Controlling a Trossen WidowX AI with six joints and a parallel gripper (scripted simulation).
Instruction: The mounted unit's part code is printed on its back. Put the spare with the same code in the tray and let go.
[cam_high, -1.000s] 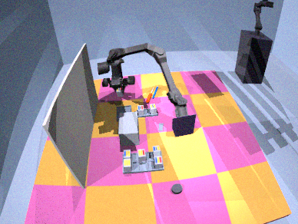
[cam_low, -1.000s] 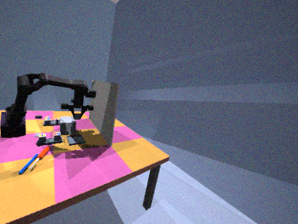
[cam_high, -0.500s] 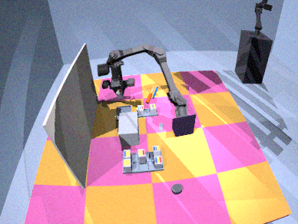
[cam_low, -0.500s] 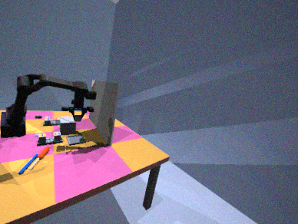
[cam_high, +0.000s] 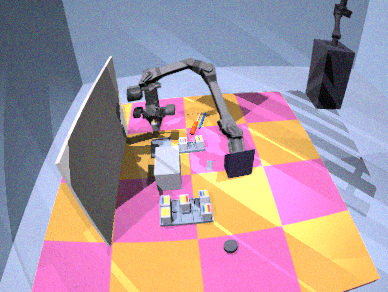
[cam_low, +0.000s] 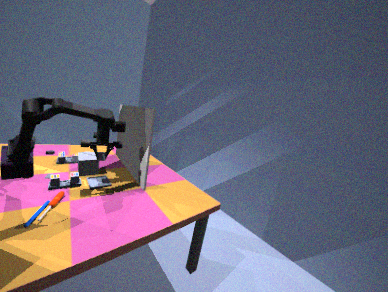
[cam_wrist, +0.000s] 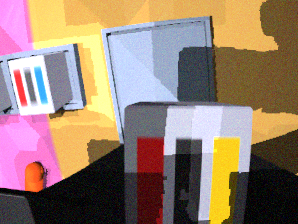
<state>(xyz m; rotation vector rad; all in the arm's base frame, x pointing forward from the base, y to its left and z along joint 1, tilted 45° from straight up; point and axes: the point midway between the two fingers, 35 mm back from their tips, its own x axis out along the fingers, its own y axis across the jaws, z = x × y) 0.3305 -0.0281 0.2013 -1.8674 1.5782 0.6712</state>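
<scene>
The grey tray is 13 cm below my gripper tip and 1 cm behind it. The rest, counted from my gripper tip: grey panel: 19 cm to the left, 18 cm ahead, 9 cm above; black disc: 54 cm to the left, 29 cm behind, 13 cm below; mounted unit: 19 cm to the left, 8 cm below, 6 cm behind.
</scene>
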